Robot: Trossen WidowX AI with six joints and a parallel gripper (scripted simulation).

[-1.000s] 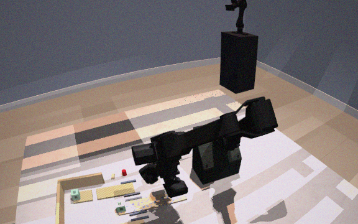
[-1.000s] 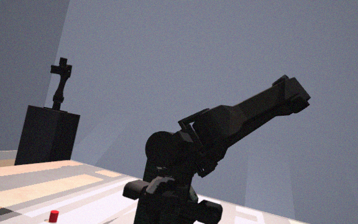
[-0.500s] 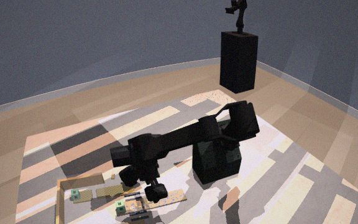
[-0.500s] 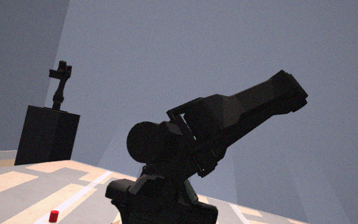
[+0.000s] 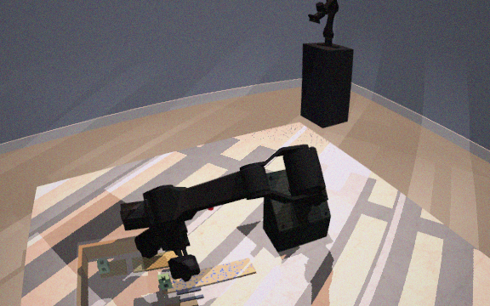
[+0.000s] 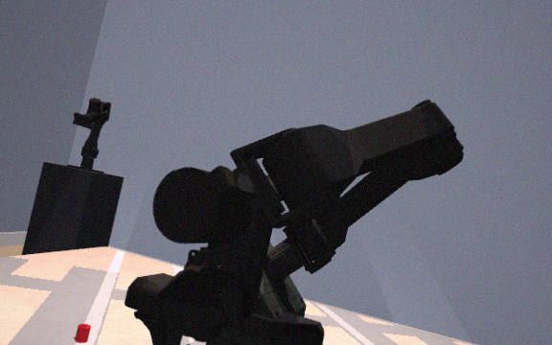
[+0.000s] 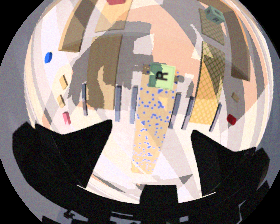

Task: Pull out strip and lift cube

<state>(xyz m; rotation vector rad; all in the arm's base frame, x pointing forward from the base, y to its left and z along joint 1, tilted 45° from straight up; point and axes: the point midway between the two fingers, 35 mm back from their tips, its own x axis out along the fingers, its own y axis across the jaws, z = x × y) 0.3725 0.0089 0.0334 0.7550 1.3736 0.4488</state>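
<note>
Now: the speckled strip 60 mm below my gripper tip and 60 mm behind it. From my gripper tip the other things lie so: small tan block (190 mm to the right, 60 mm below, 30 mm ahead).
</note>
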